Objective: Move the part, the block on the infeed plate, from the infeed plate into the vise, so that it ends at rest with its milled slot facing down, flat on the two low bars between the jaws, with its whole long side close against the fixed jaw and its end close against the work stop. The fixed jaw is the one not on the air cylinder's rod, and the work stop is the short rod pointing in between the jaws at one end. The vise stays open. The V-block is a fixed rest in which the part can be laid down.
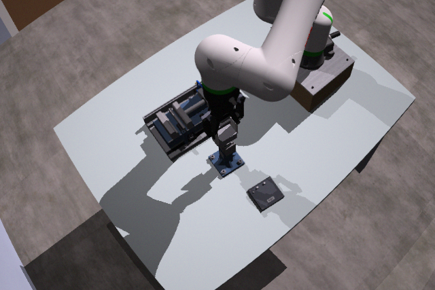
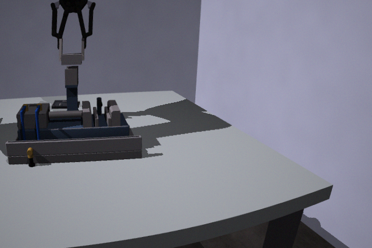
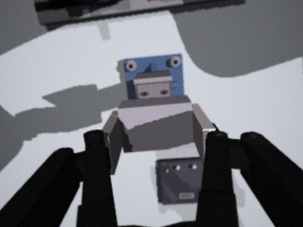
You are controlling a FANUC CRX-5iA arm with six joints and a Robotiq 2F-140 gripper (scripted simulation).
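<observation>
Now: hand 30 mm above the part. Also, from my hand: cylinder rod 210 mm to the right, 130 mm below, 10 mm ahead; blue work stop 150 mm below, 130 mm to the right, 90 mm ahead; black work stop 150 mm to the right, 120 mm below, 90 mm ahead.
</observation>
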